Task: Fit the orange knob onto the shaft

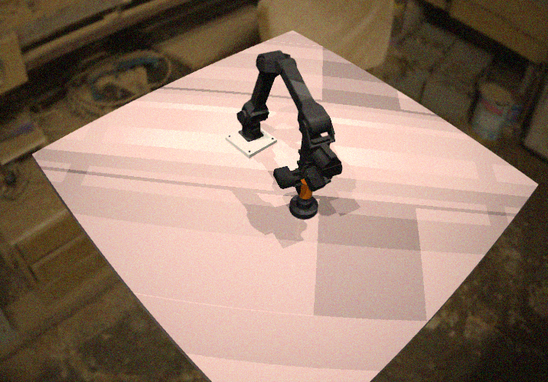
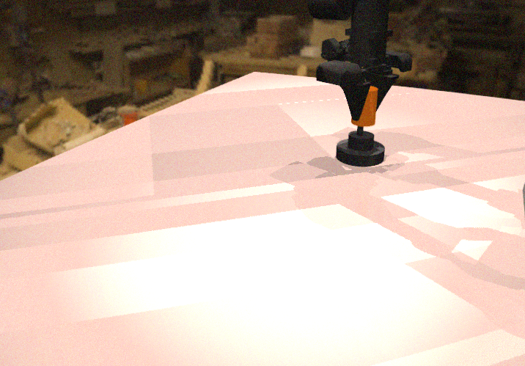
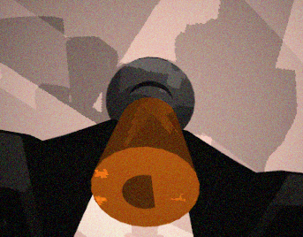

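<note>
My gripper tip is 20 mm below the orange knob. Round my gripper tip: pedestal (40 mm below).
</note>
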